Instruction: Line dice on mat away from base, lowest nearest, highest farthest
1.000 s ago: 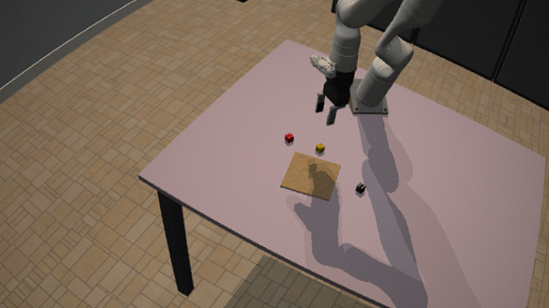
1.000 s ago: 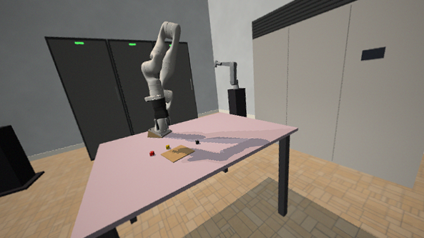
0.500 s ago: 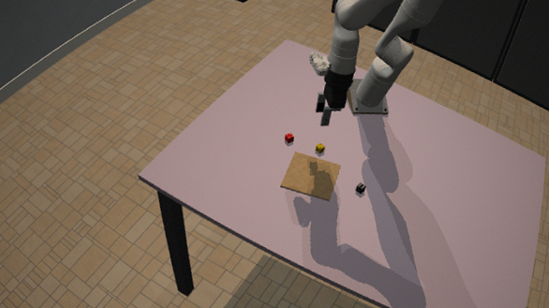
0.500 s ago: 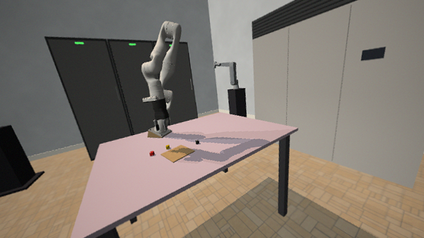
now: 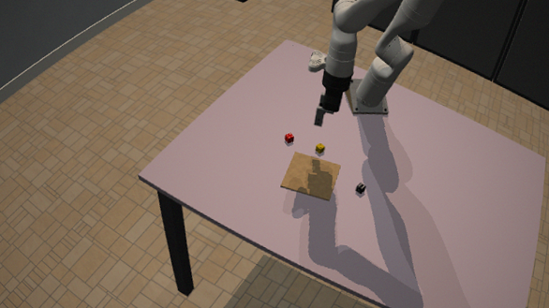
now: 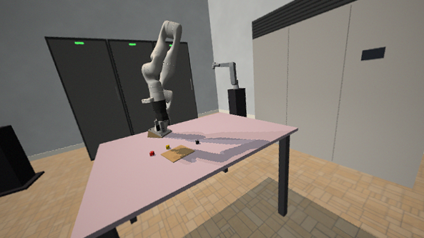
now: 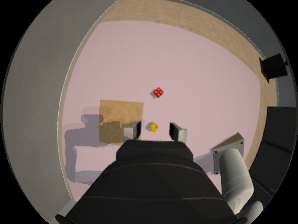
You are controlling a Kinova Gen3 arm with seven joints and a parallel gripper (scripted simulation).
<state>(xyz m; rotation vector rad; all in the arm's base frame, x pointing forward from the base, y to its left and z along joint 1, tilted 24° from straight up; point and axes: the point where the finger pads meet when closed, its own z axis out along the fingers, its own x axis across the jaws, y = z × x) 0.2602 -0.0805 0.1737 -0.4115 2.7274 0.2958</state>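
The yellow die lies 130 mm below my hand and 20 mm to the left of it. Also, from my hand: square mat (130 mm below, 100 mm ahead, 50 mm to the left); black die (190 mm to the left, 130 mm below, 60 mm ahead); red die (130 mm below, 80 mm to the right, 20 mm ahead).
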